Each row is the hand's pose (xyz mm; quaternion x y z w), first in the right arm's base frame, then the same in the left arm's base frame.
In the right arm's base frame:
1: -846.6 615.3 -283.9 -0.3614 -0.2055 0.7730 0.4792
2: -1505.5 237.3 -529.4 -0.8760 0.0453 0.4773 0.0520
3: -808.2 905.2 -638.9 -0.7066 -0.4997 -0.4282 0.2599
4: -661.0 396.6 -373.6 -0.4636 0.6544 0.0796 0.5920
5: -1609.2 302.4 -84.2 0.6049 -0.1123 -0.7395 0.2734
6: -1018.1 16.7 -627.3 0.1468 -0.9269 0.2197 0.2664
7: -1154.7 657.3 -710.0 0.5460 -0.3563 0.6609 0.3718
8: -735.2 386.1 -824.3 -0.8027 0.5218 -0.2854 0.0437
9: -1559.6 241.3 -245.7 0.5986 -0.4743 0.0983 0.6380
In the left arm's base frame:
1: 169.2 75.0 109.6 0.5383 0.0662 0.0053 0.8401
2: 190.0 80.0 907.6 0.1751 0.2890 0.6339 0.6957
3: 516.8 367.7 38.8 -0.5544 0.6765 -0.0453 0.4826
4: -63.8 264.1 92.4 -0.6256 -0.7175 -0.3060 0.0091
5: 143.5 -372.7 829.5 0.2638 -0.1856 0.7336 0.5981
6: -163.3 401.0 647.0 -0.2177 -0.2123 -0.6691 0.6781
7: 467.0 325.4 465.8 0.5095 -0.4818 -0.5984 0.3877
8: 102.9 640.6 290.6 0.0224 -0.7258 -0.6842 0.0672
9: 123.4 -198.0 866.6 0.2392 -0.0825 -0.9520 0.1720

